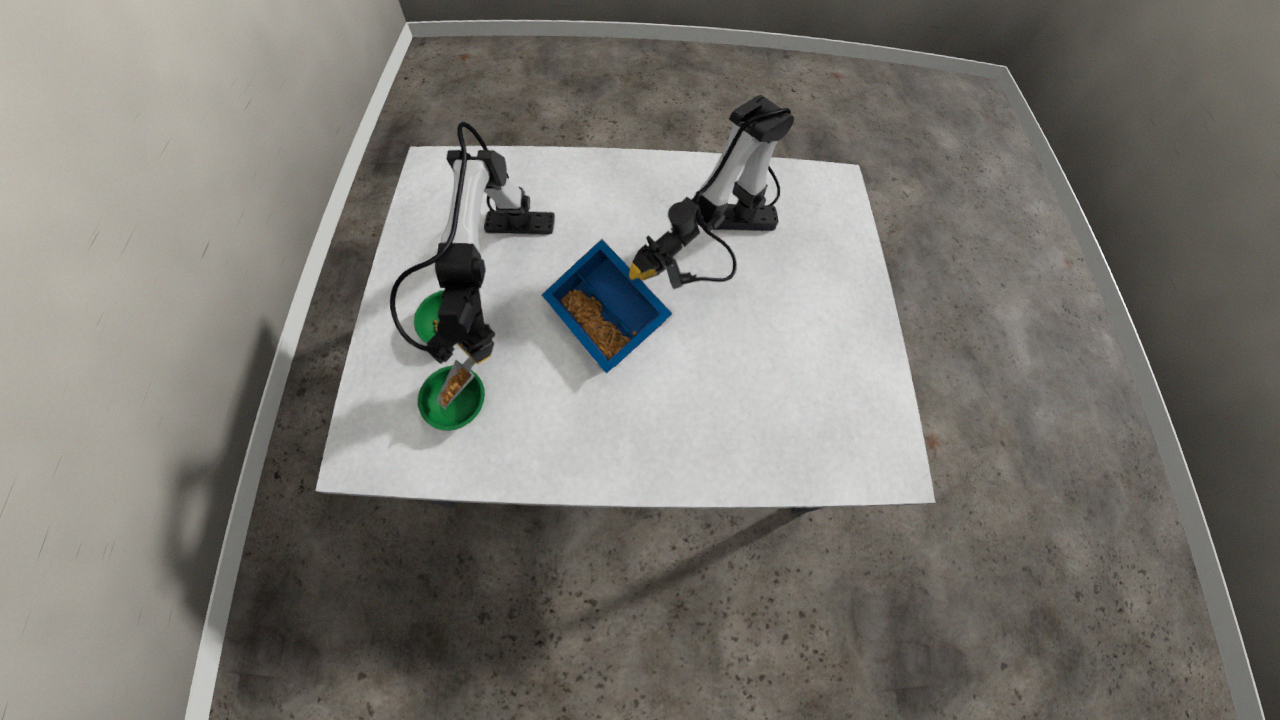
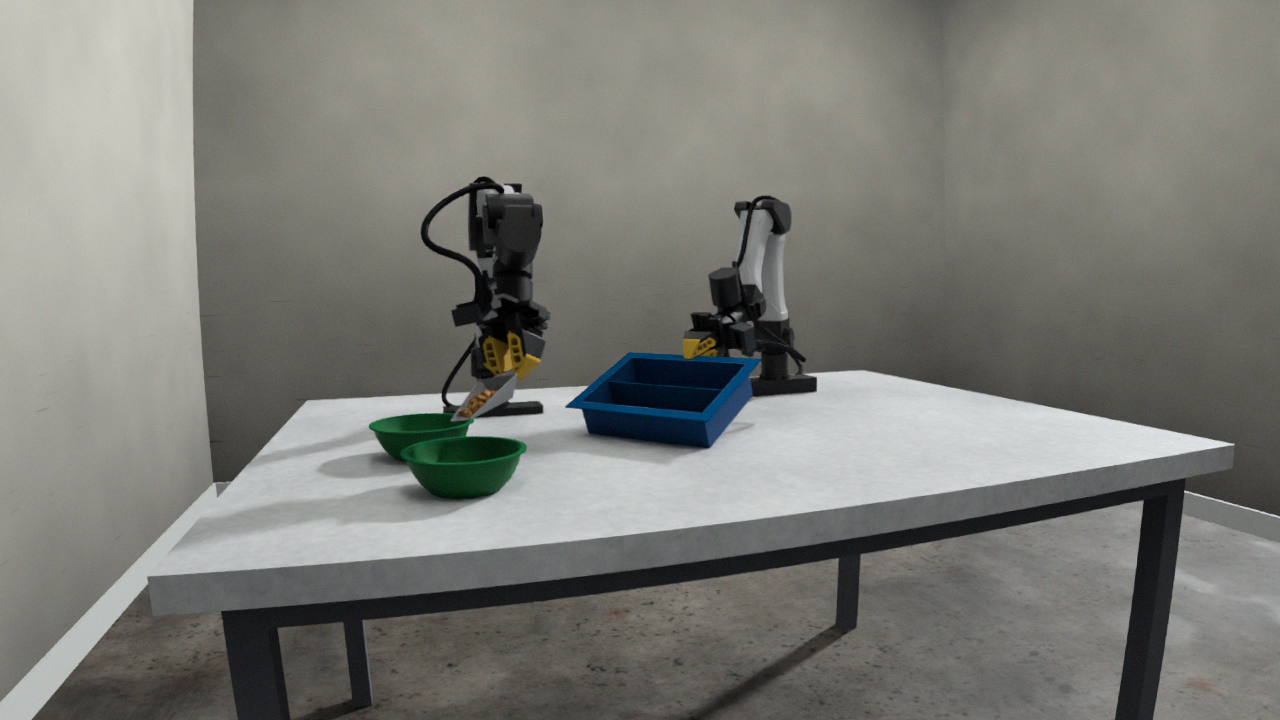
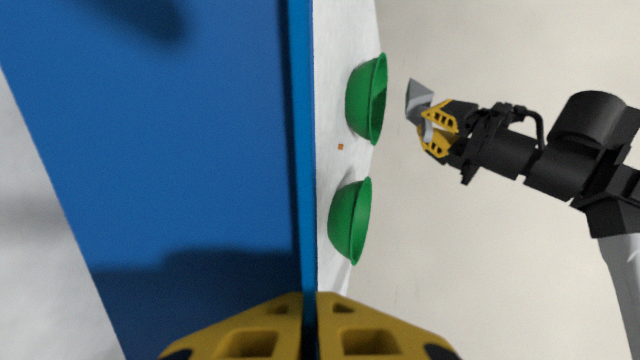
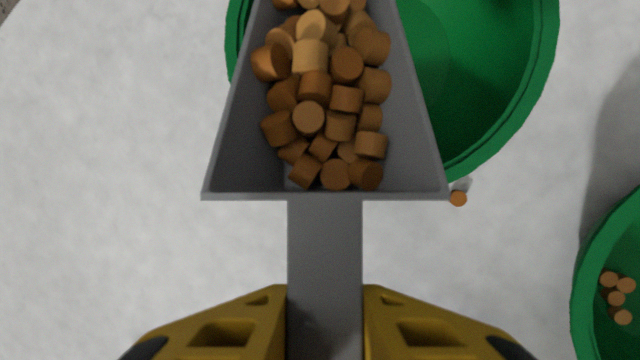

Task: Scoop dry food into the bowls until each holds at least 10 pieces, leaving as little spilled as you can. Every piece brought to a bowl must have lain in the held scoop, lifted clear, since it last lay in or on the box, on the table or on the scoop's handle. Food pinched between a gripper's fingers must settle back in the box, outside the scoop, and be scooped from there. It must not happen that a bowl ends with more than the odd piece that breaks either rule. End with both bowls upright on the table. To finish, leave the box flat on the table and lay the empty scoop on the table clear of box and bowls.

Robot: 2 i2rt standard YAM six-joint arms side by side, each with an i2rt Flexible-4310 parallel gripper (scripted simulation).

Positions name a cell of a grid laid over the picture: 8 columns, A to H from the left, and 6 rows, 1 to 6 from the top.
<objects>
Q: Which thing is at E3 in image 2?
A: My left gripper.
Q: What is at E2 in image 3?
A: A green bowl.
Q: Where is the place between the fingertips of my right gripper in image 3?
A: F2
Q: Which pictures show the green bowl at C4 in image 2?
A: Image 1, image 2, image 3 and image 4: all of them.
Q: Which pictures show my right gripper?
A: Image 1, image 2, image 3 and image 4: all of them.
</objects>
